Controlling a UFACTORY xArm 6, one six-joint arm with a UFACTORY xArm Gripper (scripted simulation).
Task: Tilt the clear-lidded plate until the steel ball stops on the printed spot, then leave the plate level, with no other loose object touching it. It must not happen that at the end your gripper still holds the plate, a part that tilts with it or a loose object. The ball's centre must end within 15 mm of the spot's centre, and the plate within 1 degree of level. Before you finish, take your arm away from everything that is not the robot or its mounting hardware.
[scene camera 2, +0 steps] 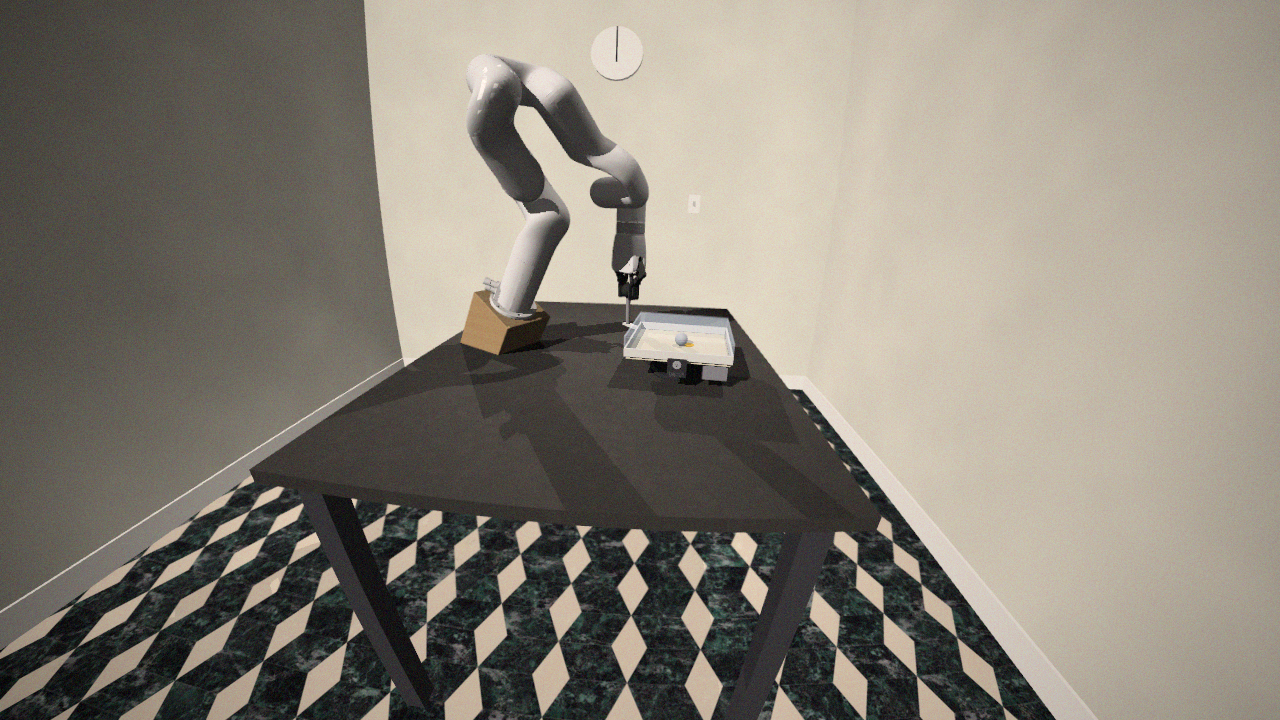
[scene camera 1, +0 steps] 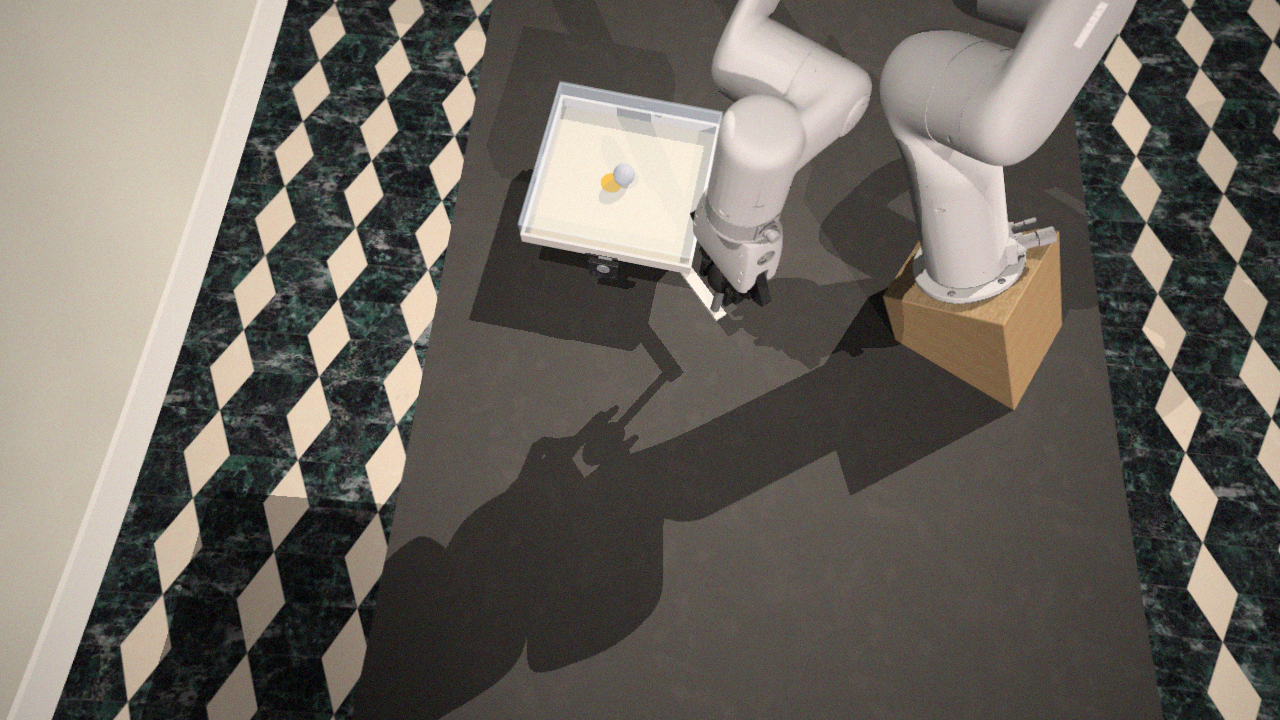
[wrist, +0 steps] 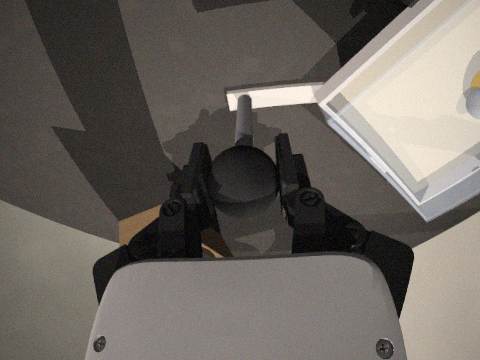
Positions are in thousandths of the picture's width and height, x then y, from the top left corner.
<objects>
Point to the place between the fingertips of the gripper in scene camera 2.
At 491, 415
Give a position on a cream plate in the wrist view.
834, 282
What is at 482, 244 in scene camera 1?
A cream plate.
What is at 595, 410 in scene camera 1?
The gripper.
</objects>
